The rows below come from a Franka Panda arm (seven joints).
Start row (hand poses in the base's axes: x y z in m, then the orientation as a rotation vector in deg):
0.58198, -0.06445, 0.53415, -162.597, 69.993, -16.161
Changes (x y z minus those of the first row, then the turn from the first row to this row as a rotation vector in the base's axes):
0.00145, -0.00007, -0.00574, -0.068, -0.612, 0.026
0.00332, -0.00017, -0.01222, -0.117, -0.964, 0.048
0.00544, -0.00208, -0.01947, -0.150, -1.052, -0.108
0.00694, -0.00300, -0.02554, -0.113, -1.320, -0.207
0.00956, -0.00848, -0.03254, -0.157, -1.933, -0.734
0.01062, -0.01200, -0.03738, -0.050, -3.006, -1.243
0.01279, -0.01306, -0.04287, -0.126, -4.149, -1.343
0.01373, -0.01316, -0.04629, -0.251, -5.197, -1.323
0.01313, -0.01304, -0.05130, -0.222, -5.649, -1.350
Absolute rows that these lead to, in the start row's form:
0.58343, -0.06452, 0.52841, -162.366, 69.858, -17.053
0.58530, -0.06462, 0.52193, -162.243, 69.771, -17.572
0.58742, -0.06653, 0.51468, -162.144, 69.988, -17.722
0.58892, -0.06745, 0.50861, -161.926, 70.074, -18.069
0.59154, -0.07293, 0.50161, -161.370, 70.730, -18.962
0.59260, -0.07645, 0.49677, -160.455, 71.233, -20.374
0.59477, -0.07751, 0.49128, -159.864, 71.163, -21.986
0.59571, -0.07761, 0.48786, -159.416, 70.946, -23.492
0.59511, -0.07749, 0.48285, -159.133, 70.884, -24.080

